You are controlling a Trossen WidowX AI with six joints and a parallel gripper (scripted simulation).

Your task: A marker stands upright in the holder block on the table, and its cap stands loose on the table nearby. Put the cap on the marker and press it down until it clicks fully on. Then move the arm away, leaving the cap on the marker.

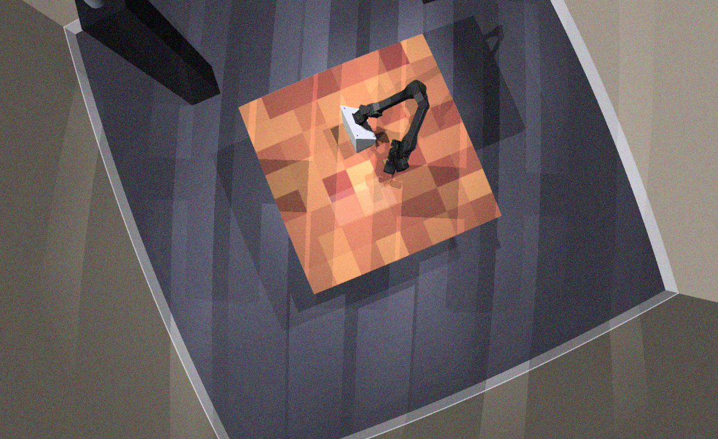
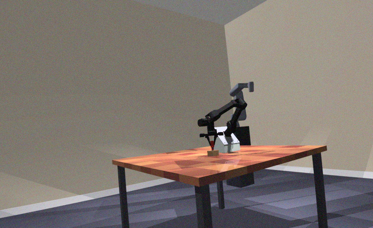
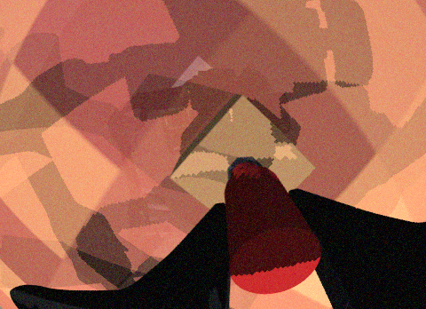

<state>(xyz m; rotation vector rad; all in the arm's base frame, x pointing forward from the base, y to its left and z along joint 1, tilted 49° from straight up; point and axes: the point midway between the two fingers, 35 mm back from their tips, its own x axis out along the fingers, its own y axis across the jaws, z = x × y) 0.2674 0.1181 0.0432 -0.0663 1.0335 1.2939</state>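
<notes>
My gripper tip is right at the dark marker. The rest, counted from my gripper tip: red cap: 10 mm above.
</notes>
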